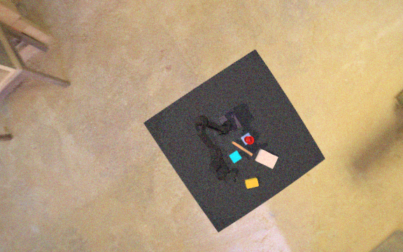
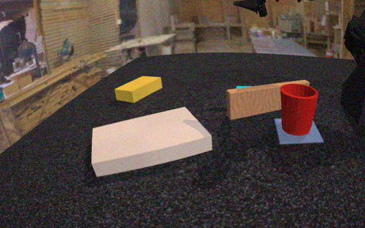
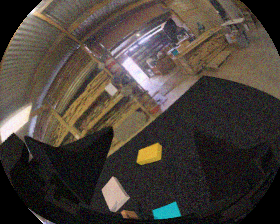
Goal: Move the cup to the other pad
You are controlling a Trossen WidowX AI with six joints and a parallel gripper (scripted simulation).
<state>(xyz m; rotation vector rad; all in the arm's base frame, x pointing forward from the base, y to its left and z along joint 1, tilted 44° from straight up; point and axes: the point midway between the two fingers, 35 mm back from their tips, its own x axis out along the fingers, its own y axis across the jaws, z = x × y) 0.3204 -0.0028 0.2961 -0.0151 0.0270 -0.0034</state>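
My gripper tip is 32 cm to the right of the red cup, 22 cm above it and 16 cm past it. Also, from my gripper tip: yellow block 25 cm below, 23 cm ahead, 18 cm to the left; then cyan pad 27 cm below, 15 cm to the left, 6 cm behind; then wooden block 25 cm below, 24 cm to the left, 11 cm behind.
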